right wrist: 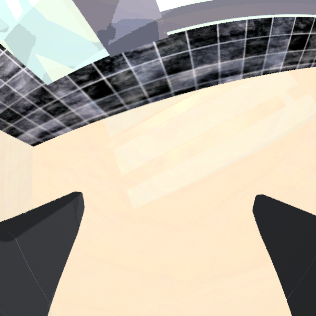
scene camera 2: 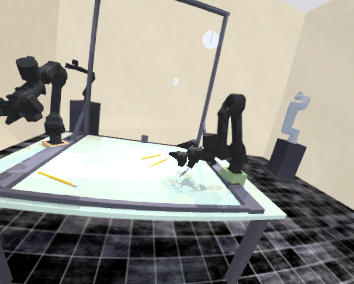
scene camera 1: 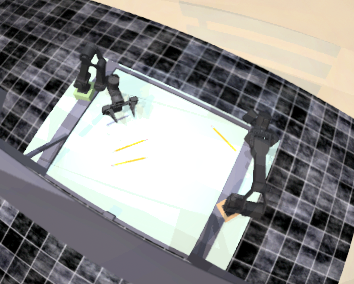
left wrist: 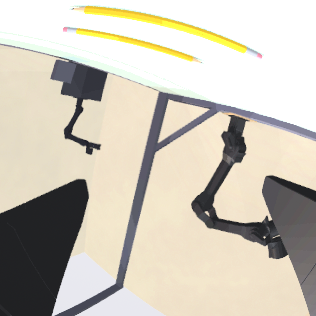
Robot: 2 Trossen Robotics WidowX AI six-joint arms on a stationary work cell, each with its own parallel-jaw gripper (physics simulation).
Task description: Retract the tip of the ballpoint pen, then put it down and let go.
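Pixels of known places: left gripper, fingertip midpoint: (scene camera 2: 173,149) (scene camera 1: 126,120) (left wrist: 178,187); right gripper, fingertip midpoint: (right wrist: 171,203); left arm's base, link origin: (scene camera 2: 234,170) (scene camera 1: 84,88); right arm's base, link origin: (scene camera 2: 55,142) (scene camera 1: 229,208) (left wrist: 238,117).
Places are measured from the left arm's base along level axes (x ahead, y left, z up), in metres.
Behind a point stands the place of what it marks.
Note:
The ballpoint pen shows as a thin blue-grey stick (scene camera 1: 114,121) @[z -0.055, x 0.222, y -0.124 m] (scene camera 2: 184,172) @[z -0.053, x 0.246, y -0.090 m] lying on the pale table (scene camera 1: 165,200) @[z -0.064, x 0.593, y -0.446 m] (scene camera 2: 115,187) @[z -0.065, x 0.585, y 0.002 m]; its tip is too small to make out. My left gripper (scene camera 1: 125,119) @[z 0.052, x 0.310, y -0.145 m] (scene camera 2: 175,149) @[z 0.052, x 0.310, y -0.145 m] (left wrist: 178,187) @[z 0.052, x 0.310, y -0.145 m] is open and empty, above the table close to the pen, with its fingers about level. The pen does not show in the left wrist view. My right gripper (scene camera 1: 259,116) @[z 0.146, x 0.944, y -0.011 m] (right wrist: 171,203) @[z 0.146, x 0.944, y -0.011 m] is open and empty, raised near the table's right edge in scene camera 1, far from the pen.
Two yellow pencils, one (scene camera 1: 131,145) @[z -0.059, x 0.352, y -0.224 m] and another (scene camera 1: 128,161) @[z -0.058, x 0.364, y -0.310 m], lie near the pen in scene camera 1. A third pencil (scene camera 1: 224,139) @[z -0.059, x 0.806, y -0.061 m] (scene camera 2: 57,179) @[z -0.060, x 0.796, y -0.051 m] lies nearer the right arm. Dark rails (scene camera 2: 125,204) @[z -0.047, x 0.559, y 0.126 m] edge the table. Upright frame posts (scene camera 2: 214,70) @[z 0.561, x -0.047, y -0.479 m] stand behind it.

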